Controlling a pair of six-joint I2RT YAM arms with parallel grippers.
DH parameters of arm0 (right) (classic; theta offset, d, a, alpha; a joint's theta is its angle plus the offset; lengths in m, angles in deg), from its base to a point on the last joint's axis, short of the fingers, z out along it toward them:
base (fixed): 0 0 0 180
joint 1: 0 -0.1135 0.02 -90
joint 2: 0 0 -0.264 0
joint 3: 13.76 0 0.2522 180
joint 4: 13.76 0 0.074 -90
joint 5: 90 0 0 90
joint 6: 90 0.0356 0 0
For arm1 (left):
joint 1: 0 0.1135 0.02 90
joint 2: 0 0 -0.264 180
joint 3: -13.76 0 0.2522 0
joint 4: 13.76 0 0.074 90
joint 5: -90 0 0 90
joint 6: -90 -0.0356 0 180
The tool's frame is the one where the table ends.
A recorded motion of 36 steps. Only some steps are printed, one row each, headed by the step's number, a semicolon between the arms.
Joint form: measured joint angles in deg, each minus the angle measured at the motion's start. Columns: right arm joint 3, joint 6, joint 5, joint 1, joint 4, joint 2; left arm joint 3, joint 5, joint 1, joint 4, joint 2, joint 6.
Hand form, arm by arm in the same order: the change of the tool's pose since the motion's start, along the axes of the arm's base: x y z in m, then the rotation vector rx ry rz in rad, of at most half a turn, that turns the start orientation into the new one. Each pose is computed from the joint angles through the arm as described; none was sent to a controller.
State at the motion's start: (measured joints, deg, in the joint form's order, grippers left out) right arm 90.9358 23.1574 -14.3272 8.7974 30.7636 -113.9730; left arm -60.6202 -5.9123 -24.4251 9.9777 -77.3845 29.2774
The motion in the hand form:
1: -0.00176 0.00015 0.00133 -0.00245 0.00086 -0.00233; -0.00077 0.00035 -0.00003 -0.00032 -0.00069 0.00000
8: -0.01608 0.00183 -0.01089 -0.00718 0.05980 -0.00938; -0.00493 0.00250 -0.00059 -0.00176 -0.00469 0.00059
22: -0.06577 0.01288 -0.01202 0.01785 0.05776 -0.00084; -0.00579 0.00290 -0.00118 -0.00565 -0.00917 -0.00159
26: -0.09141 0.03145 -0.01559 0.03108 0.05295 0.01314; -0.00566 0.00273 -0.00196 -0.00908 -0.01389 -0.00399
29: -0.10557 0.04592 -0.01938 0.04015 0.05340 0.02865; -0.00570 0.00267 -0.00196 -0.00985 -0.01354 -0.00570
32: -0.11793 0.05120 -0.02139 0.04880 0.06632 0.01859; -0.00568 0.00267 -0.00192 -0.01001 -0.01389 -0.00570
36: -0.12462 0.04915 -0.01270 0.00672 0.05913 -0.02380; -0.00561 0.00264 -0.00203 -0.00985 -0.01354 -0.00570
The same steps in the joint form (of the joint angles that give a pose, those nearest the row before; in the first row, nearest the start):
1: -0.31 0.02 0.20 0.00 0.15 0.44; 0.18 0.00 0.00 -0.02 0.20 0.00
8: -4.66 -0.09 1.07 0.00 0.81 2.12; 1.22 0.00 0.04 -0.22 1.29 -0.02
22: -18.91 0.68 -0.17 -0.39 -2.86 12.79; 1.68 -0.18 0.07 -0.74 1.55 0.00
26: -26.53 2.58 0.07 -2.84 -5.42 18.51; 1.99 -0.33 0.07 -1.38 1.55 0.00
29: -30.75 4.09 0.39 -5.11 -6.93 21.53; 1.99 -0.44 0.06 -1.38 1.55 0.00
32: -33.62 5.55 0.83 -5.97 -6.91 23.98; 1.99 -0.44 0.07 -1.40 1.55 0.00
36: -33.86 6.10 4.15 -5.90 -5.46 26.27; 1.99 -0.44 0.07 -1.40 1.53 0.00

